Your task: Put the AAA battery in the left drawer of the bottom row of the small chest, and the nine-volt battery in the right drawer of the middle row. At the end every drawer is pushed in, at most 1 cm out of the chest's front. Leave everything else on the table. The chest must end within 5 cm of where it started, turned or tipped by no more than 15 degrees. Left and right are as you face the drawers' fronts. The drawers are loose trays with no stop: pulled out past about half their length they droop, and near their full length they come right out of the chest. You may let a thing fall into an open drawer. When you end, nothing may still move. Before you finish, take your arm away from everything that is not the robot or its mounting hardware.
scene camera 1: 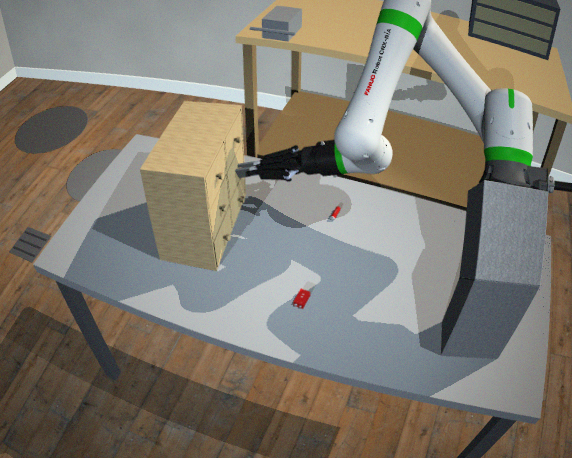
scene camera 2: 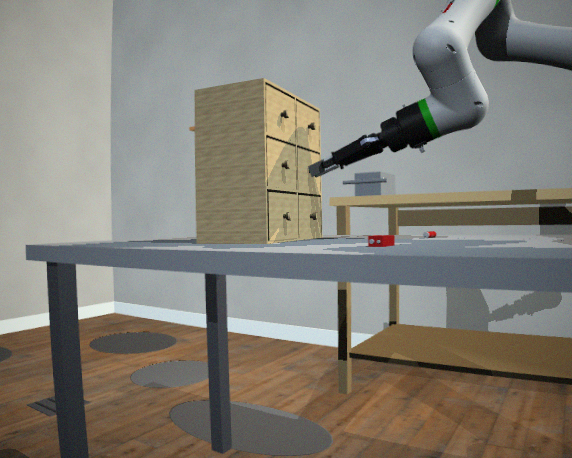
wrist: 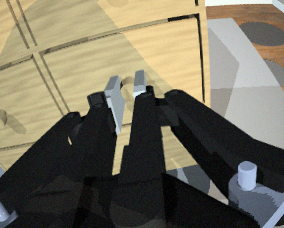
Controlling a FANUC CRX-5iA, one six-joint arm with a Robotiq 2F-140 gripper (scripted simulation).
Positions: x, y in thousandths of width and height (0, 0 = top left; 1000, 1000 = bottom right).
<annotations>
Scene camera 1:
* gripper: 417, 374
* small wooden chest: 303, 383
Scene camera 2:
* gripper: 546, 377
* small wooden chest: 405, 412
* drawer: 494, 455
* drawer: 534, 346
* drawer: 536, 259
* drawer: 541, 453
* drawer: 492, 381
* drawer: 487, 267
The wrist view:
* gripper: 460, 379
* drawer: 597, 235
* drawer: 618, 682
</annotations>
